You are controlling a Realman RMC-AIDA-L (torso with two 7-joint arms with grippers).
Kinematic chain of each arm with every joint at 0, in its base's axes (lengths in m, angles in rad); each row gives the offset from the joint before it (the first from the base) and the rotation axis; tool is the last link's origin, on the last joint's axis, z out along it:
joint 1: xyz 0 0 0.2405 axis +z
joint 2: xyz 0 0 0 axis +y
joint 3: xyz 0 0 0.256 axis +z
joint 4: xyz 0 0 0 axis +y
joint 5: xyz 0 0 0.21 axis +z
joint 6: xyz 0 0 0 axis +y
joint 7: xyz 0 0 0.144 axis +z
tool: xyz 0 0 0
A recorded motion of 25 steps. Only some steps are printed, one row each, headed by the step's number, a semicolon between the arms.
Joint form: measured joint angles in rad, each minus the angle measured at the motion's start. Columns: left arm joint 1, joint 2, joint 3, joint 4, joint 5, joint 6, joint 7; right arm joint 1, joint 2, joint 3, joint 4, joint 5, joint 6, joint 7.
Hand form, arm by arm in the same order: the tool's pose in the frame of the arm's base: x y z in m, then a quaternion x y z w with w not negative. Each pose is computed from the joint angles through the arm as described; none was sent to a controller.
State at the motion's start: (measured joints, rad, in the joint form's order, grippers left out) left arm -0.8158 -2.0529 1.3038 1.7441 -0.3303 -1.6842 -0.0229; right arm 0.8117 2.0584 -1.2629 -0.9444 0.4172 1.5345 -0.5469
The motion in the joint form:
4: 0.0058 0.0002 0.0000 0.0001 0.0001 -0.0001 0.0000; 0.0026 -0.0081 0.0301 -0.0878 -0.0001 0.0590 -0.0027
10: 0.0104 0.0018 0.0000 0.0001 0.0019 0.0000 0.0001; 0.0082 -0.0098 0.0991 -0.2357 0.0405 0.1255 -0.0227
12: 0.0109 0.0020 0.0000 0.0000 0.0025 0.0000 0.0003; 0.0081 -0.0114 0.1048 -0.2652 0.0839 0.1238 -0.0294
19: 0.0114 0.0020 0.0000 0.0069 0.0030 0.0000 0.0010; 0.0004 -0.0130 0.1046 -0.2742 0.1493 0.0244 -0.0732
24: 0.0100 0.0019 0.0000 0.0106 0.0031 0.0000 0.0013; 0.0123 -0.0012 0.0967 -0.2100 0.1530 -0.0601 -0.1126
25: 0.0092 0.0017 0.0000 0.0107 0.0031 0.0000 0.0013; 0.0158 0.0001 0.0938 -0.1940 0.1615 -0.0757 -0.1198
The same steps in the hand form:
4: -0.0627 0.3832 0.0860 -0.82511 -0.41232 0.04181 0.38396; 0.1939 0.3847 0.0049 -0.87465 0.39323 -0.23510 0.15840
10: -0.0648 0.3832 0.0867 -0.82356 -0.41401 0.04320 0.38534; 0.1631 0.3910 0.0287 -0.89445 0.36858 -0.18371 0.17424
12: -0.0651 0.3832 0.0868 -0.82333 -0.41415 0.04350 0.38564; 0.1527 0.3923 0.0311 -0.90387 0.35732 -0.15958 0.17285
19: -0.0640 0.3828 0.0877 -0.82383 -0.41191 0.04158 0.38717; 0.1419 0.4035 0.0310 -0.91890 0.32567 -0.10932 0.19393
24: -0.0628 0.3827 0.0881 -0.82448 -0.41005 0.04017 0.38791; 0.1437 0.4111 0.0183 -0.92329 0.31256 -0.09997 0.19960
25: -0.0624 0.3827 0.0880 -0.82468 -0.40972 0.03995 0.38786; 0.1435 0.4122 0.0151 -0.92468 0.31076 -0.09648 0.19773

